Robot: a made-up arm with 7 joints.
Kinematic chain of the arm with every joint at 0, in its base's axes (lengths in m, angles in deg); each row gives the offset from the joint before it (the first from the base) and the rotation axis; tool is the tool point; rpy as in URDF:
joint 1: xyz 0 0 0.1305 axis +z
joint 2: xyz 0 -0.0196 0.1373 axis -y
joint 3: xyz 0 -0.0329 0.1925 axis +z
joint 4: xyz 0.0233 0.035 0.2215 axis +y
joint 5: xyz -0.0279 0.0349 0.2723 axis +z
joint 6: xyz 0 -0.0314 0.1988 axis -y
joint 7: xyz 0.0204 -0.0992 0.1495 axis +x
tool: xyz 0 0 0 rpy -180 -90 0
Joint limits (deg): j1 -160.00..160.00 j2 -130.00..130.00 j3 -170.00..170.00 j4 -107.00..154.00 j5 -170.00..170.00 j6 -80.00..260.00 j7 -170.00..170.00
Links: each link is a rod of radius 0.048 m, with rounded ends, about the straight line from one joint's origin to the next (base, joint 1, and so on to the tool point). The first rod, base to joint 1, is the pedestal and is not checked.
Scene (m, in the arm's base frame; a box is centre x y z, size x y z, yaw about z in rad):
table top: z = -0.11
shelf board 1: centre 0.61 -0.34 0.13 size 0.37 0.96 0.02 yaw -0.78
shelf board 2: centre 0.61 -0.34 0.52 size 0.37 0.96 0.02 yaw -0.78
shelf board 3: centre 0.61 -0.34 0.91 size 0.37 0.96 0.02 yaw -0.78
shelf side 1: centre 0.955 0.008 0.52 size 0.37 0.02 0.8 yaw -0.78
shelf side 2: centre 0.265 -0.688 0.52 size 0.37 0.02 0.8 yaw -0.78
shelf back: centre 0.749 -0.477 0.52 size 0.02 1 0.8 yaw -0.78
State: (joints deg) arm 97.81 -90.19 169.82 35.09 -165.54 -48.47 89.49
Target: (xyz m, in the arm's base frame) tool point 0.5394 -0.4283 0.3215
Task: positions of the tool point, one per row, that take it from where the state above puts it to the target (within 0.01 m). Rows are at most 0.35 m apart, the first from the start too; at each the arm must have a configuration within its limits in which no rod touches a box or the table.
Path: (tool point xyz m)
1: -0.0641 0.8616 0.7704
2: -0.1323 0.6235 0.9849
3: -0.1358 0.3254 1.0896
4: -0.0726 0.0326 1.0707
5: 0.0371 -0.1927 0.9415
6: 0.1588 -0.3086 0.7394
7: 0.2565 -0.3037 0.5154
8: 0.3051 -0.1964 0.3215
9: 0.3291 -0.2661 0.3257
10: 0.3666 -0.3255 0.3315
11: 0.4171 -0.3729 0.3342
12: 0.4767 -0.4070 0.3309
13: 0.5394 -0.4283 0.3215

